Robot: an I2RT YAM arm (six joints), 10 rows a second.
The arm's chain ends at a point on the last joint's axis. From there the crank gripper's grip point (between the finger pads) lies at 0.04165 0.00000 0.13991 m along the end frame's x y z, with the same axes.
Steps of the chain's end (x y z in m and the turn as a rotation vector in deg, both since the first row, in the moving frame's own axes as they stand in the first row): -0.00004 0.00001 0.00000 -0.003 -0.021 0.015; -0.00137 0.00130 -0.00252 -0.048 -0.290 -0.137; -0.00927 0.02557 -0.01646 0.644 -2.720 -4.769; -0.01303 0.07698 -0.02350 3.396 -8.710 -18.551; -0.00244 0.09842 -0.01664 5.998 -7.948 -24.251; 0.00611 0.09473 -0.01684 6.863 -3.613 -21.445; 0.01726 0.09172 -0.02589 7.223 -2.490 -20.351
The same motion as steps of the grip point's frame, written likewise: -0.00009 0.00003 0.00002 -0.003 -0.021 0.015; -0.00208 0.00132 -0.00231 -0.048 -0.290 -0.137; -0.01616 0.02080 -0.01467 0.644 -2.720 -4.769; -0.03780 0.05890 -0.01954 3.396 -8.710 -18.551; -0.02828 0.07100 -0.01404 5.998 -7.948 -24.251; -0.00854 0.06470 -0.01647 6.863 -3.613 -21.445; 0.00559 0.06102 -0.02627 7.223 -2.490 -20.351
